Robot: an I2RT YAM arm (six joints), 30 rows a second.
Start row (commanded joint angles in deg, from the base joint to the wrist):
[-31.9 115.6 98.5 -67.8 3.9 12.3]
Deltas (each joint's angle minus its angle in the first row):
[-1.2 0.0 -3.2 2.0 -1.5 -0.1]
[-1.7 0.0 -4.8 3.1 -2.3 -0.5]
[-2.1 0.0 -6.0 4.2 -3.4 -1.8]
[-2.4 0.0 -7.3 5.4 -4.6 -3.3]
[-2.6 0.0 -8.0 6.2 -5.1 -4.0]
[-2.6 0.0 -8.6 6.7 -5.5 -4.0]
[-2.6 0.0 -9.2 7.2 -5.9 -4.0]
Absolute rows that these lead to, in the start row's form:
[-33.1 115.6 95.3 -65.8 2.4 12.2]
[-33.6 115.6 93.7 -64.7 1.6 11.8]
[-34.0 115.6 92.5 -63.6 0.5 10.5]
[-34.3 115.6 91.2 -62.4 -0.7 9.0]
[-34.5 115.6 90.5 -61.6 -1.2 8.3]
[-34.5 115.6 89.9 -61.1 -1.6 8.3]
[-34.5 115.6 89.3 -60.6 -2.0 8.3]

